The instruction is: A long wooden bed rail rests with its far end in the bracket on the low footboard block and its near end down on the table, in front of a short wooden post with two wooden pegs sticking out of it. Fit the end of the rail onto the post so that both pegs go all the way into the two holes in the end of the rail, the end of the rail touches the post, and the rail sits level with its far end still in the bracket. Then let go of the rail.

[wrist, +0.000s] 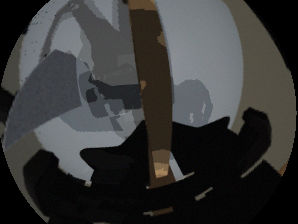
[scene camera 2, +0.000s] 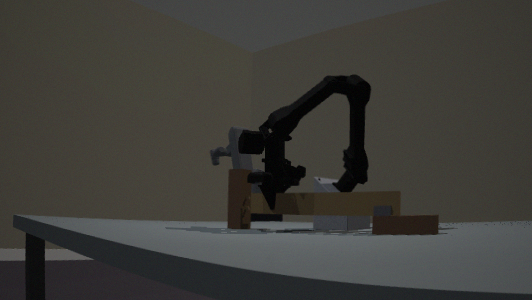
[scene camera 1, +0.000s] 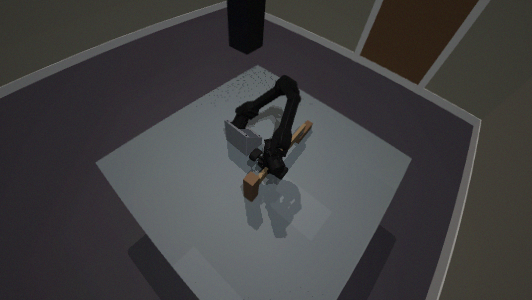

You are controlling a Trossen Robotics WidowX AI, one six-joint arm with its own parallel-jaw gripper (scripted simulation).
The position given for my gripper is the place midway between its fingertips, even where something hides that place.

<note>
In view: my gripper [scene camera 2: 274,209].
My gripper shows as well in the wrist view [wrist: 151,121].
</note>
